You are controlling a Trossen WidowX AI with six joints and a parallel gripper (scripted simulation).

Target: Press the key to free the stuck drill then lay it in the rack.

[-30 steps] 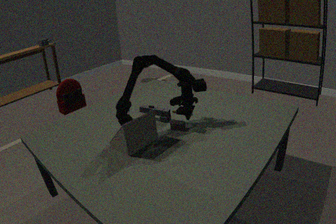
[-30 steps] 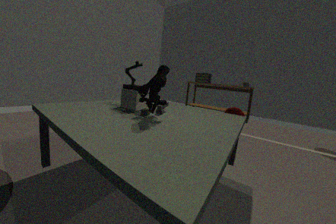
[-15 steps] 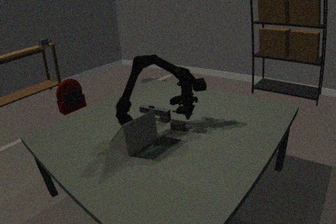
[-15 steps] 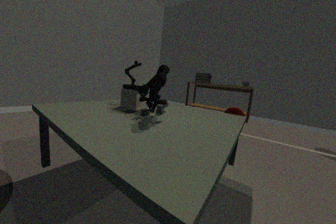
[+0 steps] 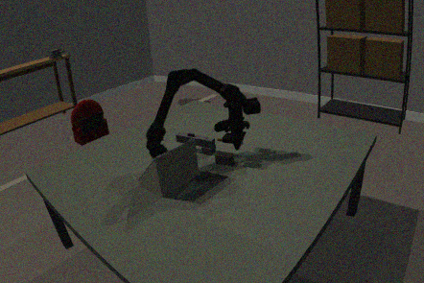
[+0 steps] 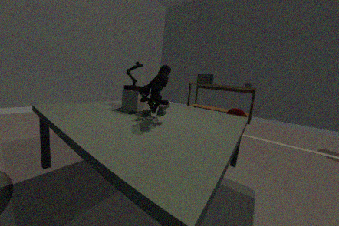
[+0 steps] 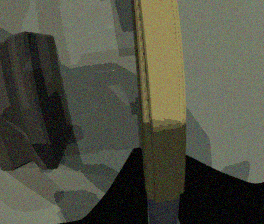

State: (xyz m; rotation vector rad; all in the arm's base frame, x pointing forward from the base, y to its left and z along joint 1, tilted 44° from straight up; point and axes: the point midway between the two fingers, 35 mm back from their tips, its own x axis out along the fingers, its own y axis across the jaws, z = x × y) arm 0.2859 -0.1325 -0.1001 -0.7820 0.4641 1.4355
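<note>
My gripper tip is 4 cm to the right of the drill, 4 cm below it and 1 cm past it. The rest, counted from my gripper tip: grey fixture block 20 cm to the left, 3 cm behind, 1 cm above; then rack 7 cm behind, 2 cm to the left, 1 cm below; then key 22 cm to the left, 3 cm behind, 2 cm above.
</note>
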